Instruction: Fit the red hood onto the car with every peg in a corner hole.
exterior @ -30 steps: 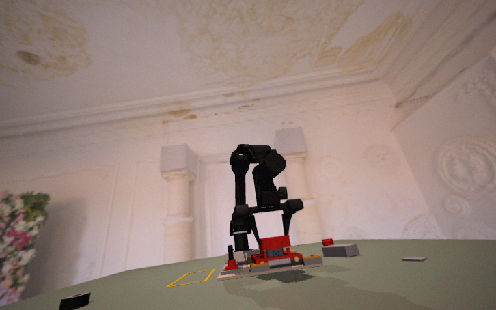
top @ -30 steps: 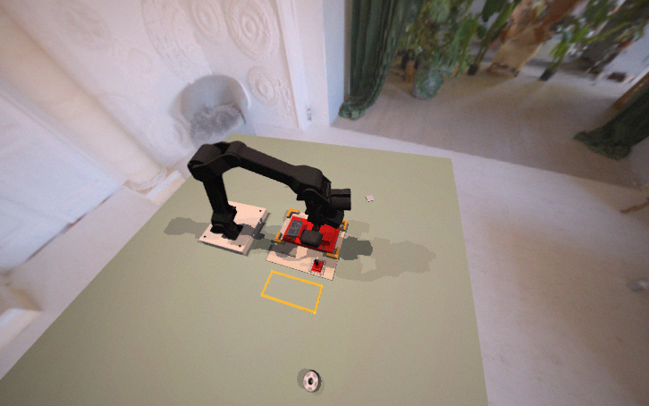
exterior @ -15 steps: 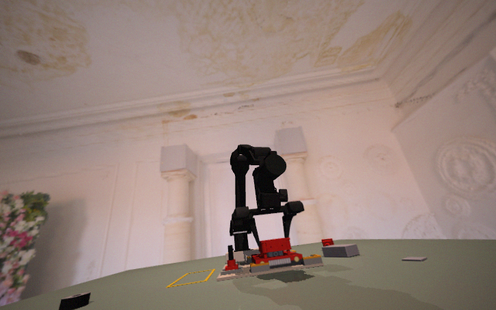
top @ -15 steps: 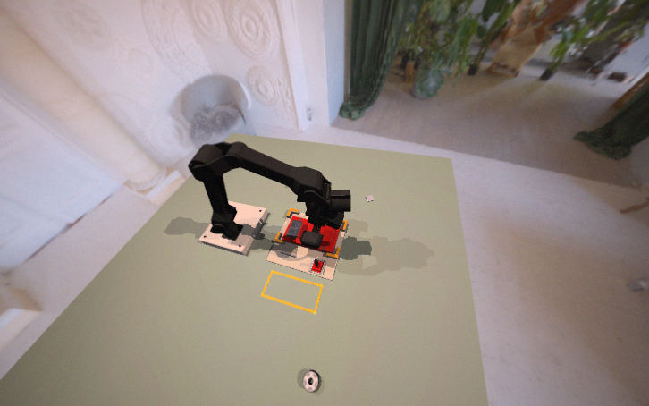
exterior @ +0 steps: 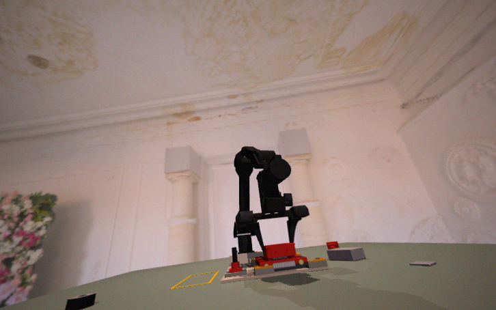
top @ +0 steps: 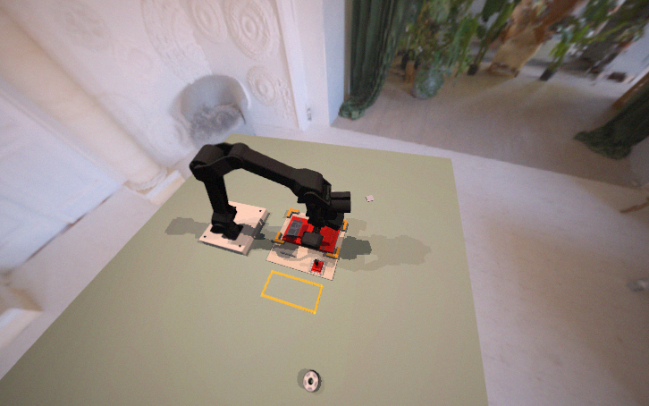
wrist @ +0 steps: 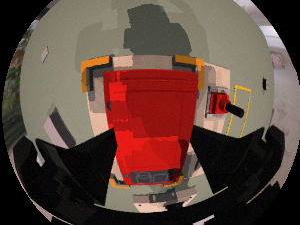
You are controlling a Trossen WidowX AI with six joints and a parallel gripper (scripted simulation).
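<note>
The red hood is right at my gripper tip. The rest, counted from my gripper tip: small grey tile 160 mm ahead, 220 mm to the left, 40 mm below; then grey engine block 20 mm below.
</note>
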